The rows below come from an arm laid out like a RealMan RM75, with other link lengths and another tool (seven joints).
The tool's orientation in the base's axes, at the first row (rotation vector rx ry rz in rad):
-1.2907, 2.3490, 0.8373
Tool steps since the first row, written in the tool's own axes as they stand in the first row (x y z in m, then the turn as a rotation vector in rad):
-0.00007, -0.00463, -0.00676, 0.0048, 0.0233, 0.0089
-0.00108, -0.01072, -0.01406, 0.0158, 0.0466, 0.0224
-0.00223, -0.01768, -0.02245, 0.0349, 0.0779, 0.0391
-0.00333, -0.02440, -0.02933, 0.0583, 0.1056, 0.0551
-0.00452, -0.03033, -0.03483, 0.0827, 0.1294, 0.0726
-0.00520, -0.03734, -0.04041, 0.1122, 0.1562, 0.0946
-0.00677, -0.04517, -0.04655, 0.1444, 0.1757, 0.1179
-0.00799, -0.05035, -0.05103, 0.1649, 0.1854, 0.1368
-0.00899, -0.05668, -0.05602, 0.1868, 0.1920, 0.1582
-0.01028, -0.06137, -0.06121, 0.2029, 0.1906, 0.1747
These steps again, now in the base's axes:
0.00390, -0.00618, 0.00371, -0.0222, 0.0122, -0.0017
0.00954, -0.01270, 0.00785, -0.0477, 0.0234, -0.0102
0.01597, -0.02018, 0.01262, -0.0842, 0.0346, -0.0230
0.02219, -0.02663, 0.01628, -0.1200, 0.0411, -0.0387
0.02780, -0.03182, 0.01918, -0.1530, 0.0462, -0.0574
0.03405, -0.03785, 0.02151, -0.1913, 0.0522, -0.0814
0.04146, -0.04399, 0.02448, -0.2248, 0.0542, -0.1103
0.04646, -0.04820, 0.02686, -0.2438, 0.0569, -0.1327
0.05231, -0.05335, 0.02914, -0.2609, 0.0590, -0.1588
0.05693, -0.05776, 0.03227, -0.2682, 0.0584, -0.1807

